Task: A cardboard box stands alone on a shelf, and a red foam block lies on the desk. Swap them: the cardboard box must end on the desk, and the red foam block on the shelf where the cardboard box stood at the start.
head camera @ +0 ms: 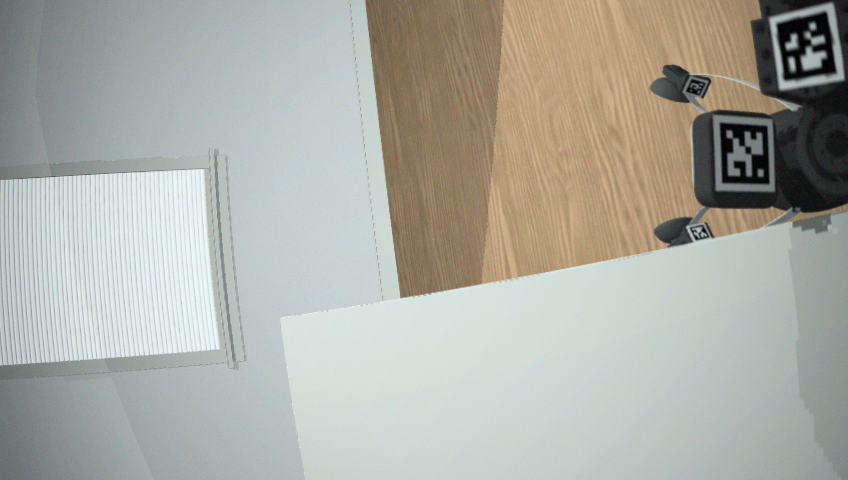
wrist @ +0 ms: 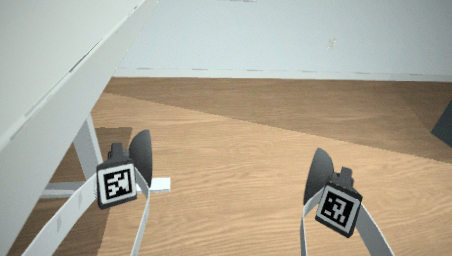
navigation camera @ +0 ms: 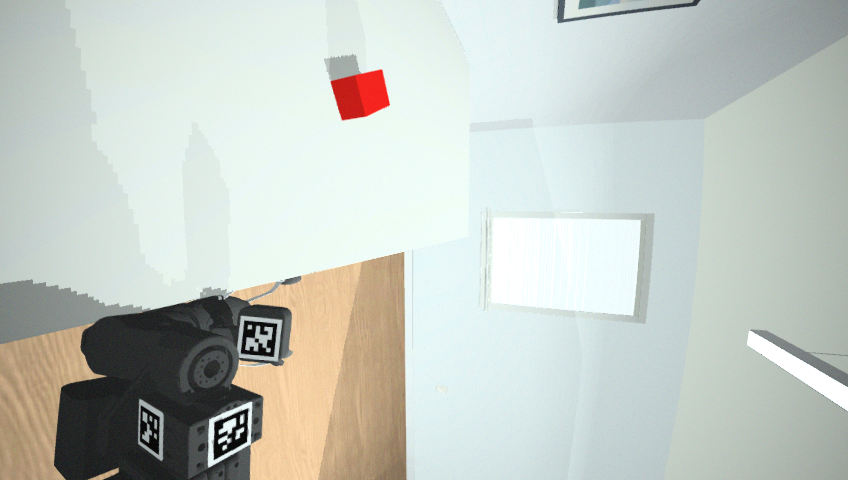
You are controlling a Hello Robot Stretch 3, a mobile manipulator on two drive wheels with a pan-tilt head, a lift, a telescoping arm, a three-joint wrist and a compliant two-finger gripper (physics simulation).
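Places are measured from the robot's base along level axes (x ahead, y left, z up), in metres.
Pixels of known places: gripper, fingertip midpoint: [head camera: 664, 159] [wrist: 230, 158].
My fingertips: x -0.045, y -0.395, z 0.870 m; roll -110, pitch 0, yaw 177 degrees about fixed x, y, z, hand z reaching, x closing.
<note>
Ahead of a thing's pixels: the offset from my fingertips to its middle. "spot": to the spot under its first point. Level surfaces: height alone.
The red foam block {dx +0.366, dy -0.006, dz +0.102 m} [navigation camera: 360, 95] lies on the white desk {dz +0.079 m} [head camera: 505, 368] [navigation camera: 267, 196] [wrist: 45, 55], near its far end in the navigation view, with a short shadow beside it. My gripper [head camera: 670, 159] [wrist: 230, 158] is open, with nothing between its fingers. It is beside the desk's long edge with wooden floor beyond it. In the head view the desk edge covers part of one finger; in the navigation view it covers part of a finger too. The red block lies across the desk surface from the gripper, well apart. The cardboard box and its shelf do not show.
A white desk leg {spot: dx +0.556, dy -0.684, dz -0.567 m} [wrist: 88, 145] with a foot bar stands below the desk, left of the gripper in the wrist view. A dark object [wrist: 444, 125] shows at that view's right edge. A wall with a window [head camera: 107, 267] [navigation camera: 565, 264] is beyond the desk and floor.
</note>
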